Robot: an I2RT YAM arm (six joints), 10 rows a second.
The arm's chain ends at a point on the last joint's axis. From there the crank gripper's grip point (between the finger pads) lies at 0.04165 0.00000 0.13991 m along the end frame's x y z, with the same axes.
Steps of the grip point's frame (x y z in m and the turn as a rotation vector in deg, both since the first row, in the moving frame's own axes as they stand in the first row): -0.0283, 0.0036, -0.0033, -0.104, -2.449, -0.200; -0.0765, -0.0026, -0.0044, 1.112, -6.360, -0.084; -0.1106, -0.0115, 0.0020, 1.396, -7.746, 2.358; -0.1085, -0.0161, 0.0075, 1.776, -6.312, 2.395; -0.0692, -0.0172, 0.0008, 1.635, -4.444, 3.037; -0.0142, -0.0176, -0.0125, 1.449, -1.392, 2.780; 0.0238, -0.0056, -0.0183, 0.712, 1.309, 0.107; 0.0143, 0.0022, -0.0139, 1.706, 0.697, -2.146
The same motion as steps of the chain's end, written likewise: -0.0223, 0.0035, -0.0050, -0.104, -2.449, -0.200; -0.0607, 0.0002, -0.0081, 1.112, -6.360, -0.084; -0.0914, -0.0094, -0.0023, 1.396, -7.746, 2.358; -0.0929, -0.0131, 0.0038, 1.776, -6.312, 2.395; -0.0583, -0.0151, -0.0020, 1.635, -4.444, 3.037; -0.0108, -0.0160, -0.0135, 1.449, -1.392, 2.780; 0.0206, -0.0039, -0.0173, 0.712, 1.309, 0.107; 0.0127, 0.0079, -0.0133, 1.706, 0.697, -2.146
